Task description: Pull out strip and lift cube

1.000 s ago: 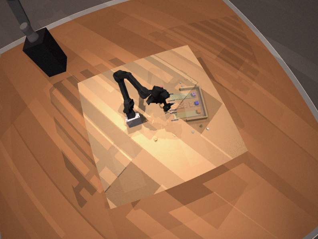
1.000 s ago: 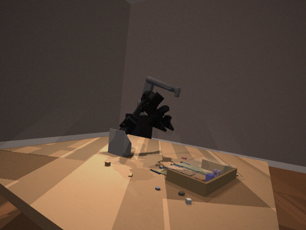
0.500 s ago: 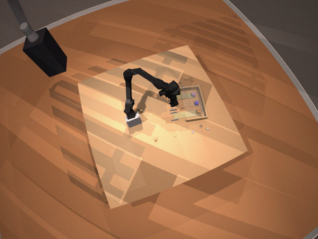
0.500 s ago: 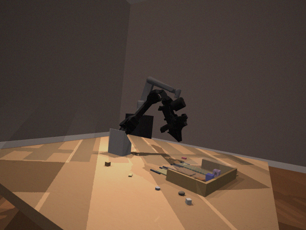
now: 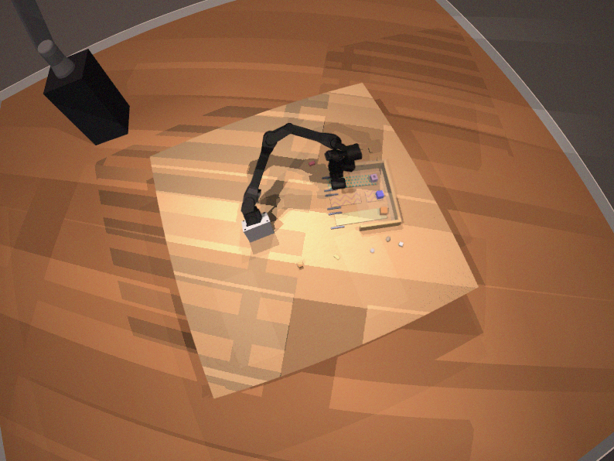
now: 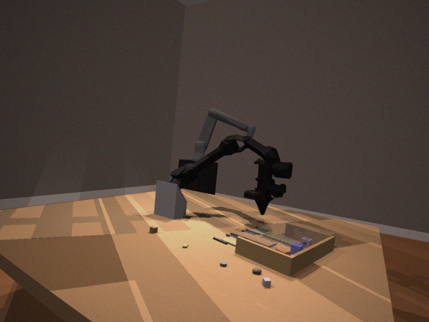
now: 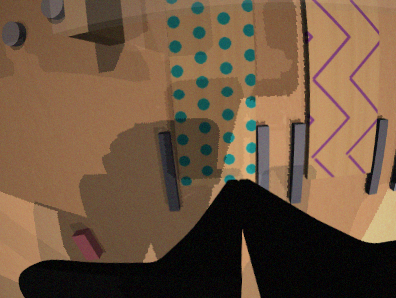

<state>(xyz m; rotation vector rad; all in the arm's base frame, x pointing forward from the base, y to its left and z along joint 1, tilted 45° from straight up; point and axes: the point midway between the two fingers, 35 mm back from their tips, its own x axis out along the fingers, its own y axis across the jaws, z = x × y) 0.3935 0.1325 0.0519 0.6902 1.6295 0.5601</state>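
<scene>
Now: gripper tip 9 cm to the left of the zigzag strip, 7 cm above it and 3 cm short of it. Round my gripper tip: pink block 14 cm to the left, 8 cm behind, 7 cm below.
</scene>
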